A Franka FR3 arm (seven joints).
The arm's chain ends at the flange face. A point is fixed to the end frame.
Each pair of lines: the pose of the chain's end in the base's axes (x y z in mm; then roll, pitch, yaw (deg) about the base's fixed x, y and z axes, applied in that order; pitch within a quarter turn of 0, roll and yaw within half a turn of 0), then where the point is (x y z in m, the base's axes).
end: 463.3 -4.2 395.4 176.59 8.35 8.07
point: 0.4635 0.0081 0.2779
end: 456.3 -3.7 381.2 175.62 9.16 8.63
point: 0.4550 0.0064 0.2635
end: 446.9 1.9 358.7 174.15 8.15 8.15
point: 0.4482 0.0093 0.2408
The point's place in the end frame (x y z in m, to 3 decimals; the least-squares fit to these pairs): 0.019 -0.019 0.115
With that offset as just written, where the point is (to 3 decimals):
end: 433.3 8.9 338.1 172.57 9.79 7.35
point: 0.432 0.013 0.220
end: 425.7 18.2 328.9 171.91 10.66 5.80
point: 0.423 0.021 0.211
